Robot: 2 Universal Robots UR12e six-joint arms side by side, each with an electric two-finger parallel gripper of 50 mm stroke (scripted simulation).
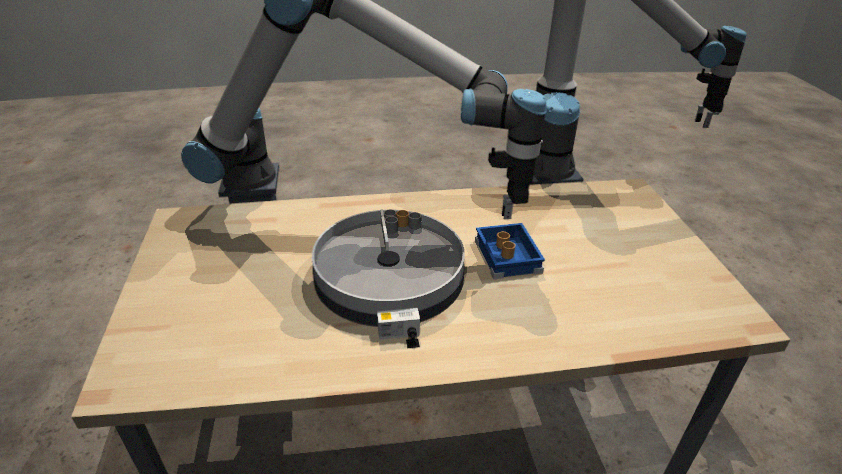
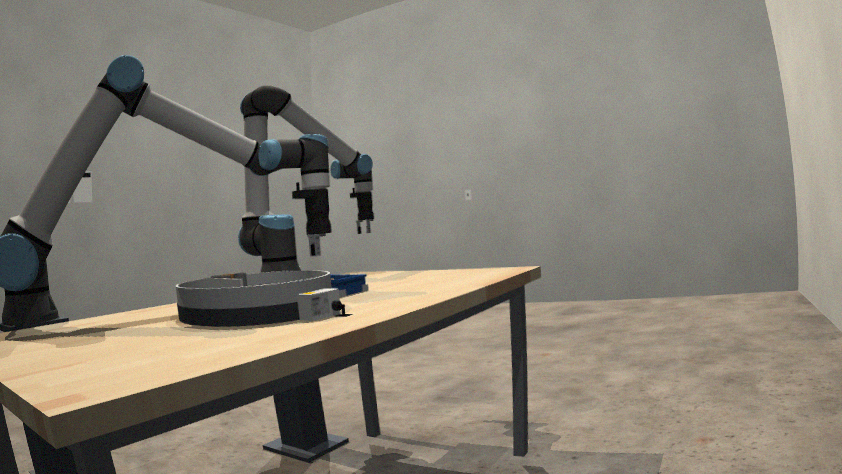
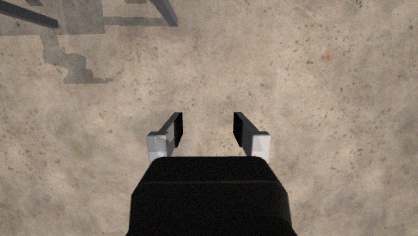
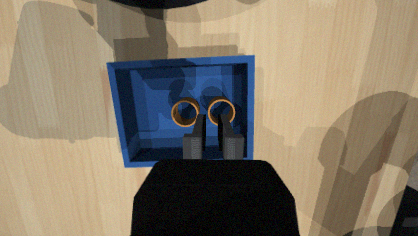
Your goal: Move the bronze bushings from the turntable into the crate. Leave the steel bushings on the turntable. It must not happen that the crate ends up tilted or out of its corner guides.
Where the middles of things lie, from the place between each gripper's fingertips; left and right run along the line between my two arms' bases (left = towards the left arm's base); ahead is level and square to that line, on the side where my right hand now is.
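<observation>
So you can picture it, the blue crate (image 1: pixel 527 256) is 10 mm to the left of my right hand (image 2: pixel 315 255), 40 mm ahead of it and 110 mm below it.
Counted from my left hand (image 1: pixel 701 124), that same blue crate is 580 mm ahead, 890 mm to the right and 150 mm below.
</observation>
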